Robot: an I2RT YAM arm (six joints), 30 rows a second.
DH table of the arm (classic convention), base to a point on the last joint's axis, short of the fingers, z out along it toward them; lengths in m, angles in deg. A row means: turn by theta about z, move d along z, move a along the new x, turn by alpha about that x. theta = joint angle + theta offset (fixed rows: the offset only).
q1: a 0.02, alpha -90, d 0.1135, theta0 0
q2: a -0.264, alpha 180, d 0, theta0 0
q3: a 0.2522, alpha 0, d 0, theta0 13.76
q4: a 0.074, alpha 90, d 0, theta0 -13.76
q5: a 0, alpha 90, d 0, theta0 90
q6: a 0, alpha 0, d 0.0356, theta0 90
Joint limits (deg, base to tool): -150..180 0..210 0..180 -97..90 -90..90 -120..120
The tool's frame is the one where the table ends.
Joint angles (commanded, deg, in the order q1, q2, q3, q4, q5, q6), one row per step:
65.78, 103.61, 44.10, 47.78, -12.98, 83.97
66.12, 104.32, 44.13, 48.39, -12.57, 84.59
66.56, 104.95, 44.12, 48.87, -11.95, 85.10
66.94, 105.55, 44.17, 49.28, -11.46, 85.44
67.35, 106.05, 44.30, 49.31, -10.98, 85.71
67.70, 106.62, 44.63, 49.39, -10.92, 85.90
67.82, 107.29, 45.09, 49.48, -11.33, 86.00
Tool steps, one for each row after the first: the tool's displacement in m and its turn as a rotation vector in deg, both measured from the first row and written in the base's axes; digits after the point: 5 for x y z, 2 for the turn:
-0.00134, 0.00169, -0.00301, 0.02, 0.55, -0.18
-0.00329, 0.00333, -0.00598, -0.08, 0.99, -0.45
-0.00491, 0.00495, -0.00863, -0.19, 1.27, -0.62
-0.00673, 0.00666, -0.01099, -0.49, 1.57, -0.74
-0.00815, 0.00902, -0.01273, -0.61, 1.80, -0.49
-0.00829, 0.01140, -0.01446, -0.68, 2.02, 0.01

